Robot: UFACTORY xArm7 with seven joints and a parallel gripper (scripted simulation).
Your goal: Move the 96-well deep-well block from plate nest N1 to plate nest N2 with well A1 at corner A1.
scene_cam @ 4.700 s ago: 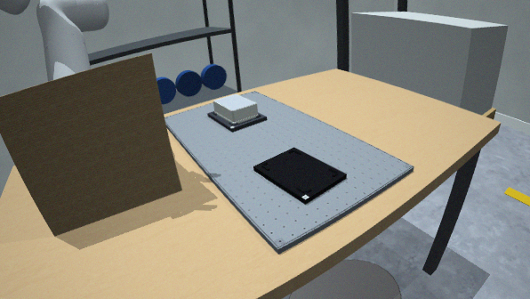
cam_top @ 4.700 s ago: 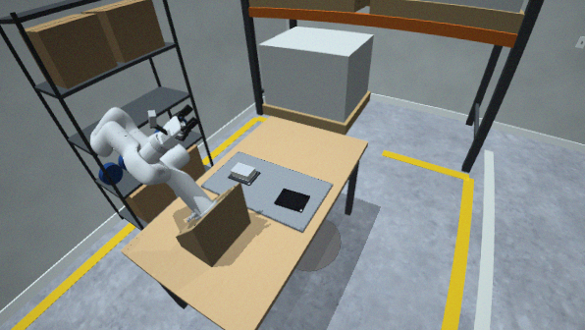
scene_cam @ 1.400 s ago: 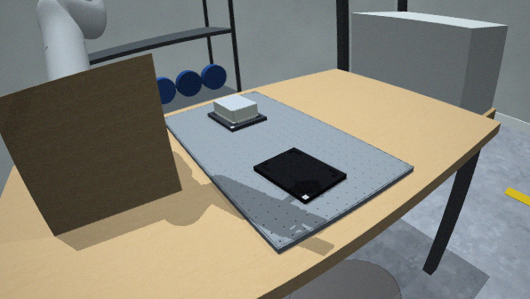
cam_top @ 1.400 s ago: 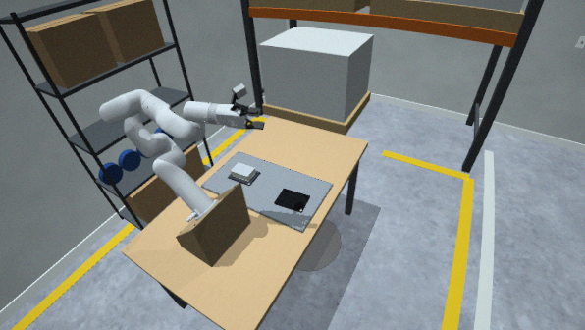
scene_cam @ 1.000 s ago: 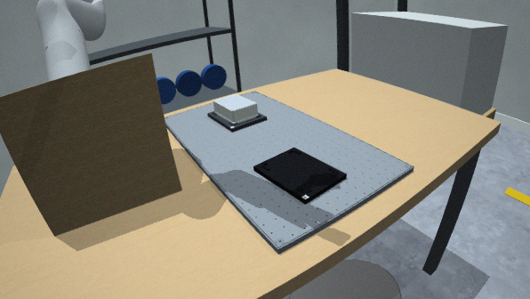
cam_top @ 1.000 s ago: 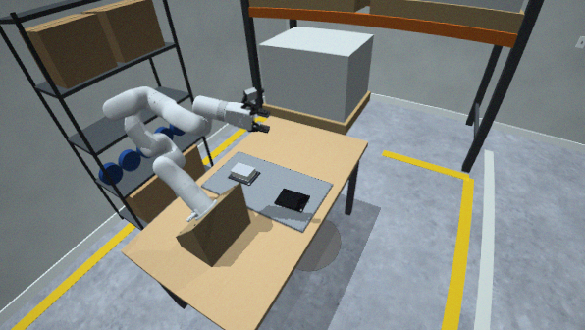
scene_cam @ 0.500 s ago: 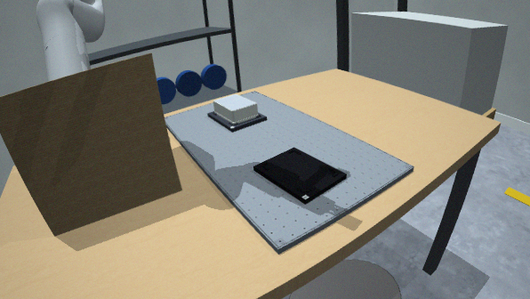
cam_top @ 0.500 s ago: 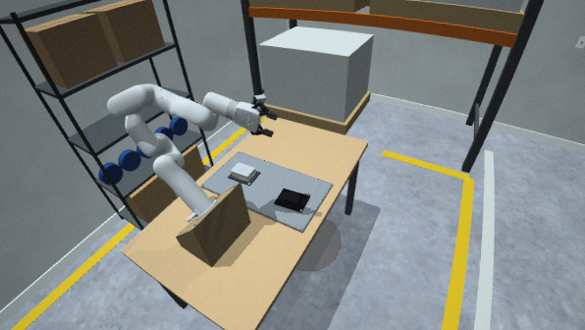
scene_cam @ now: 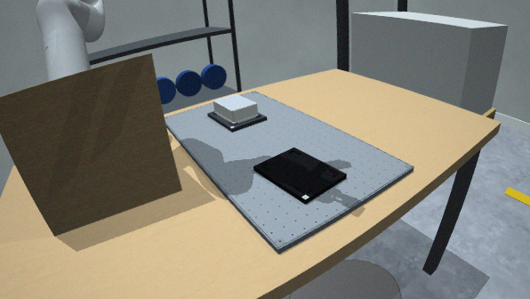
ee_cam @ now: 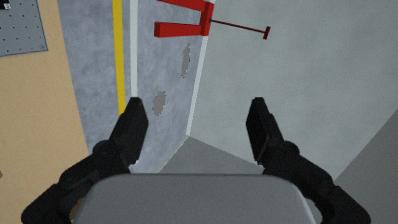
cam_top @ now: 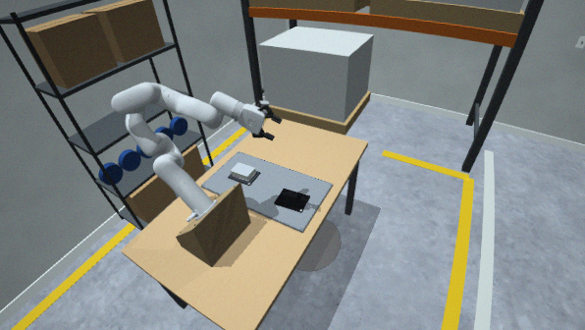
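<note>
My gripper is now 100 mm short of the white deep-well block, 360 mm to the right of it and 480 mm above it. From my hand the other things lie so: black nest N2: 80 mm ahead, 500 mm below; then nest N1: 100 mm ahead, 360 mm to the left, 500 mm below; then small white corner mark: 30 mm ahead, 80 mm to the right, 500 mm below.
</note>
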